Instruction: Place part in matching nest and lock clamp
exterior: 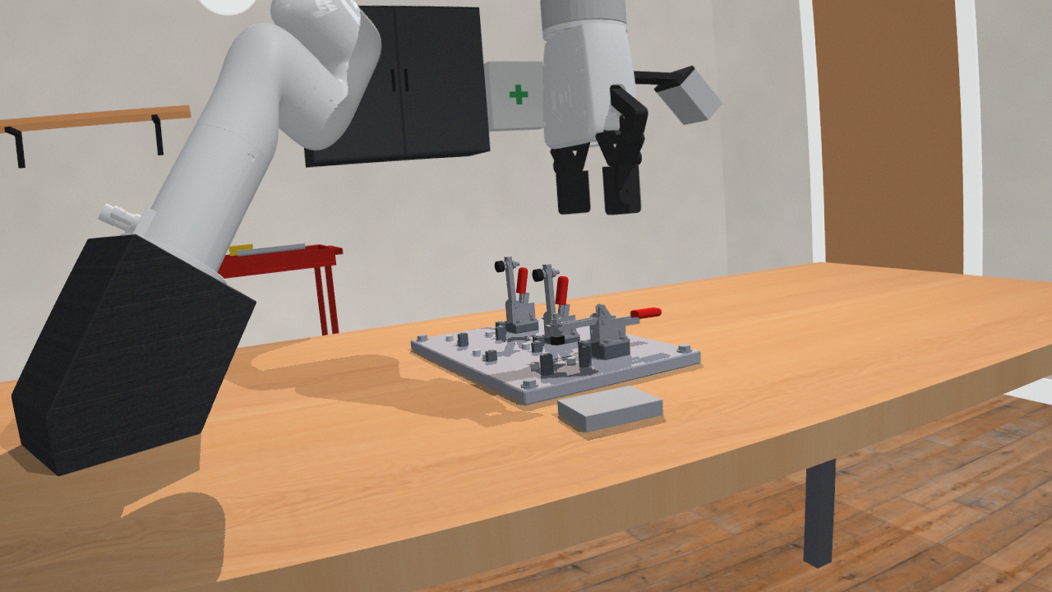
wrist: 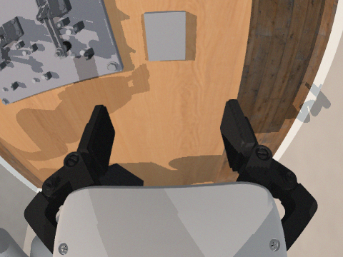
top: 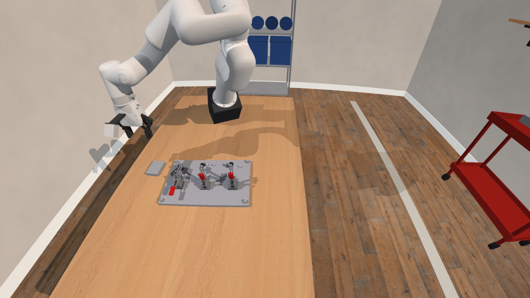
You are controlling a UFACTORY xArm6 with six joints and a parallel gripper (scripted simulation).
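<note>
Right now the part is 190 mm below my hand. The rest, counted from my hand: grey fixture plate (60 mm ahead, 260 mm to the left, 190 mm below).
</note>
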